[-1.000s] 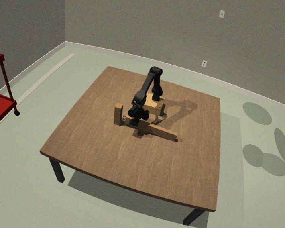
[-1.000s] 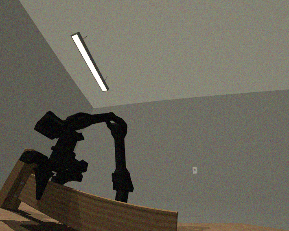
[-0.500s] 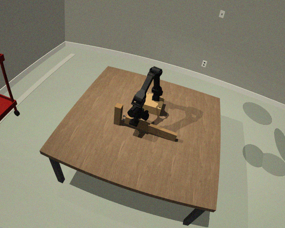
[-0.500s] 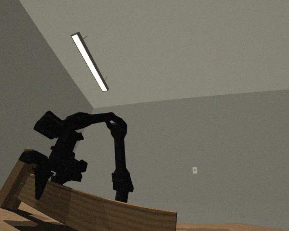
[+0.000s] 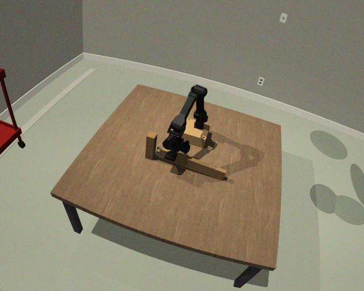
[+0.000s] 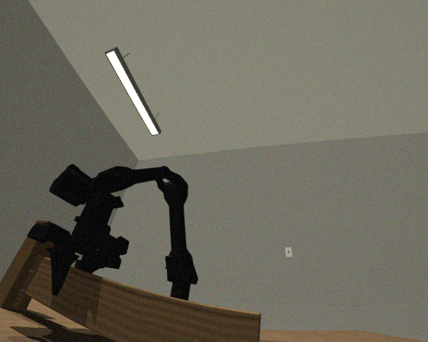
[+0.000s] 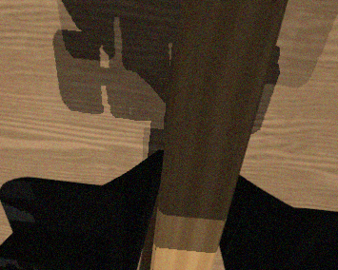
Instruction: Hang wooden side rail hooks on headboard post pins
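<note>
The headboard post lies 14 cm to the right of my gripper tip, 4 cm above it and 3 cm behind it.
</note>
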